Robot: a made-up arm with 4 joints.
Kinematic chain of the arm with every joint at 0, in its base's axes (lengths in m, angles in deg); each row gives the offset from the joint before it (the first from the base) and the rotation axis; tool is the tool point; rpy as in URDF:
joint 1: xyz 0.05 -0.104 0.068 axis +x
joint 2: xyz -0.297 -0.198 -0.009 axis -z
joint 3: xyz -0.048 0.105 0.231 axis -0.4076 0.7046 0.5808
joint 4: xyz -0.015 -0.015 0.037 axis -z
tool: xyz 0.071 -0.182 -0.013 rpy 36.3 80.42 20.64
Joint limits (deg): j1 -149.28..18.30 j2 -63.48..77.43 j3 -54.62..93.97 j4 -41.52..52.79
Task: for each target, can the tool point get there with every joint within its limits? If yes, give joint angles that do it. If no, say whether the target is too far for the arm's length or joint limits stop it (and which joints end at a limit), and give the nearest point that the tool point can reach.
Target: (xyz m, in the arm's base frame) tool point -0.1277 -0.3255 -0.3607
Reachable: no: joint limits stop it (at a limit: joint 1, joint 2, joint 3, joint 4) | nearest point -0.1137 -0.3574 0.0621 | short by 0.424 m
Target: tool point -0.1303 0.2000 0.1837
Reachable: yes | joints -103.47 -17.78 71.59 20.85
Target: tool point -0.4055 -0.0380 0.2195
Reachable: yes | joints -60.33 43.52 -43.11 39.08
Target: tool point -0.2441 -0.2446 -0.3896
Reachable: no: joint limits stop it (at a limit: joint 1, joint 2, joint 4) | nearest point -0.3180 -0.0238 -0.0649 | short by 0.400 m
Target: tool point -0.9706 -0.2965 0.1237
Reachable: no: too far | nearest point -0.4569 -0.3234 0.1315 | short by 0.515 m
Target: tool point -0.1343 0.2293 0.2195
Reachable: yes | joints -102.01 1.31 79.47 32.80
